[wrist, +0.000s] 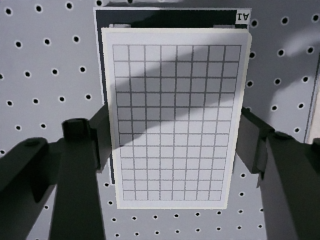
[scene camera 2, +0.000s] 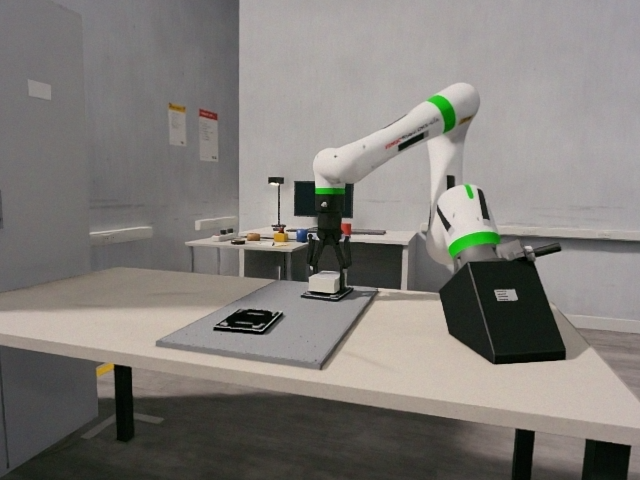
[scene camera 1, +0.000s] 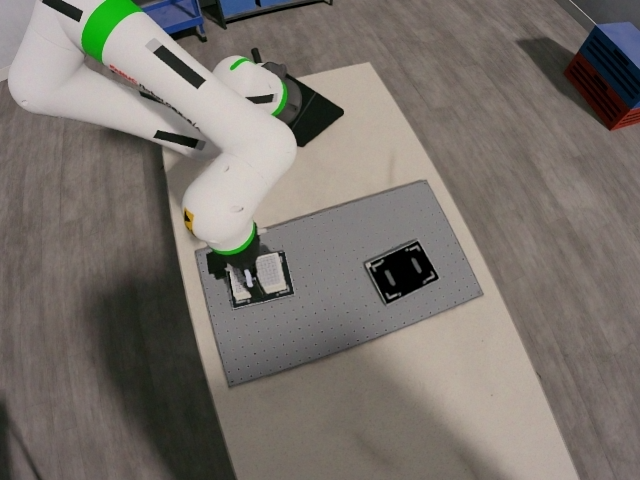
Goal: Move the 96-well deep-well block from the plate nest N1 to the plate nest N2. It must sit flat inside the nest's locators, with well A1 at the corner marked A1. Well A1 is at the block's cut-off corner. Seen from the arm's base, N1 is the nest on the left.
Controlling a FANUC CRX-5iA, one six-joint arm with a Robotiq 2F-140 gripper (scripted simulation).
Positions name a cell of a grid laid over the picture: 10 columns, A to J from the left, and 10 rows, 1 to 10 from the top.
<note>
In view: my gripper (scene camera 2: F6), a white 96-well deep-well block (scene camera 1: E6) and a plate nest N1 (scene camera 1: G6).
The white 96-well deep-well block shows as well in the wrist view (wrist: F4). My gripper is seen too in the wrist view (wrist: F5). The plate nest N1 is seen too in scene camera 2 (scene camera 2: D7).
</note>
